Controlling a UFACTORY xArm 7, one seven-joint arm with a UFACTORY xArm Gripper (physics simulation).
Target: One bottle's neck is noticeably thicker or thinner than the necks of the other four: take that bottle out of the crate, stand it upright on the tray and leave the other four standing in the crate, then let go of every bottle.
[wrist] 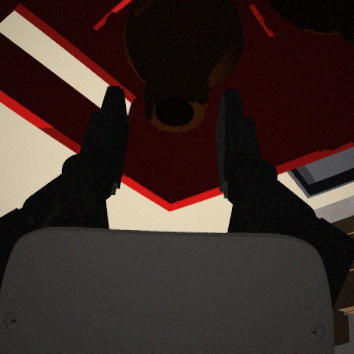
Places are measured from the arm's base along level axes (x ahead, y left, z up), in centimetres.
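Where they show: gripper, fingertip midpoint: (172,108).
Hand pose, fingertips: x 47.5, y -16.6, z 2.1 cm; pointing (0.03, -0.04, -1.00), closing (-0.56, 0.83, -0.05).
Things, the pixels of their top centre, and the offset from my fingertips. "pt": a spot on its surface instead. Level surfaces: height alone.
- dark brown bottle, middle of its top: (173,112) dx -0.8, dy -0.4, dz +1.2 cm
- red crate, surface spot: (170,206) pt dx +4.4, dy +3.2, dz +2.4 cm
- second dark bottle, surface spot: (320,12) pt dx -8.1, dy +2.6, dz -2.4 cm
- grey tray with a dark rim, surface spot: (327,167) pt dx +5.4, dy +31.0, dz -14.6 cm
- pale table top, its level: dz -15.1 cm
A dark brown bottle (182,45) stands in the red crate (170,206) near its corner, with its round mouth towards the camera. My gripper (172,108) is open, with one finger on each side of the bottle's neck and a gap on both sides. Part of a second dark bottle (320,12) shows at the top right. The other bottles do not show, and neck thickness cannot be compared here. A grey tray with a dark rim (327,167) shows in part at the right, outside the crate.
The crate's red rim runs from the left edge to the near corner and up to the right edge. A slot in the crate wall shows at the upper left. A pale table top (30,145) lies around the crate. Brown and grey shapes show at the lower right edge.
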